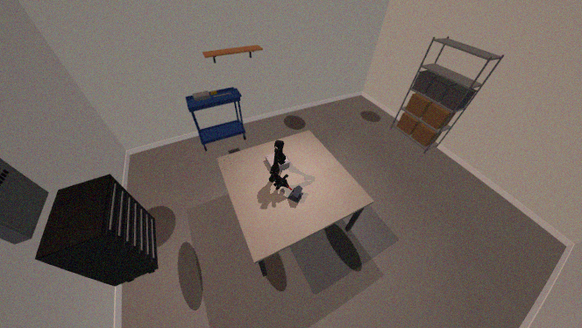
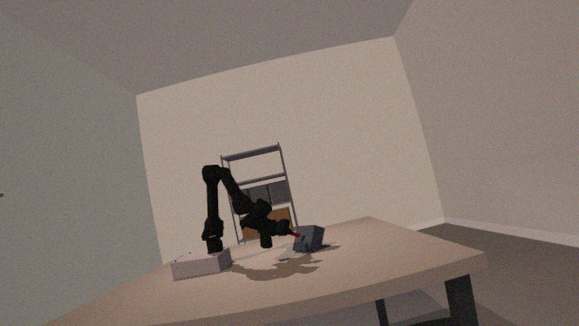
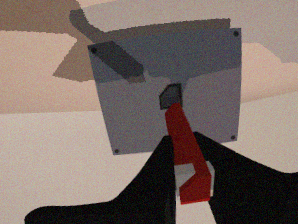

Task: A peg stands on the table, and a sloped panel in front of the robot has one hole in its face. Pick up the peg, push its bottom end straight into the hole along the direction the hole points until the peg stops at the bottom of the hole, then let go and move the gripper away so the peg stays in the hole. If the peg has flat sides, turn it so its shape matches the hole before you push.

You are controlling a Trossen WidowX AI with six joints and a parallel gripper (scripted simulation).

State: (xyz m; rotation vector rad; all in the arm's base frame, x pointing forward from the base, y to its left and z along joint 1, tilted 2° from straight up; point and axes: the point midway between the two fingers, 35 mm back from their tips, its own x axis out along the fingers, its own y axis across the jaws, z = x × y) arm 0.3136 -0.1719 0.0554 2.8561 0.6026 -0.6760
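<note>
The grey sloped panel lies 70 mm ahead of my gripper tip, 50 mm below it and 30 mm to the left of it. Round my gripper tip: red peg 10 mm to the right, 10 mm behind, 10 mm above.
</note>
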